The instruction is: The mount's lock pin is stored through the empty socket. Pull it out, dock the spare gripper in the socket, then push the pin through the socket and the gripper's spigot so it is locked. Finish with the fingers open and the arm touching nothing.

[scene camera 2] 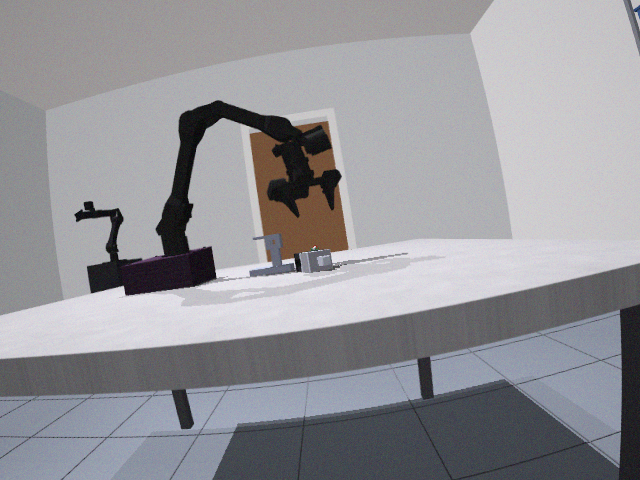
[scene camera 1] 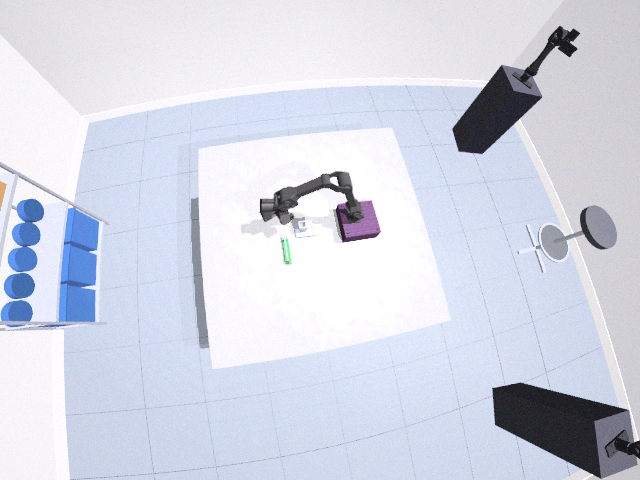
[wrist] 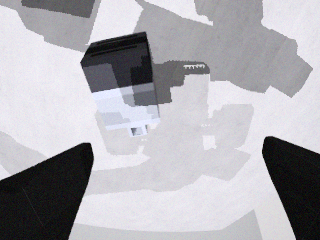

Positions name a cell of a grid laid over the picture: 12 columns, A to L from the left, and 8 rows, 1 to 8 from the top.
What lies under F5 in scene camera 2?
A grey mount.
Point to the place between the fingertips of my gripper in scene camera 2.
F4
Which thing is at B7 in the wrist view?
My gripper.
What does my gripper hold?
Nothing.
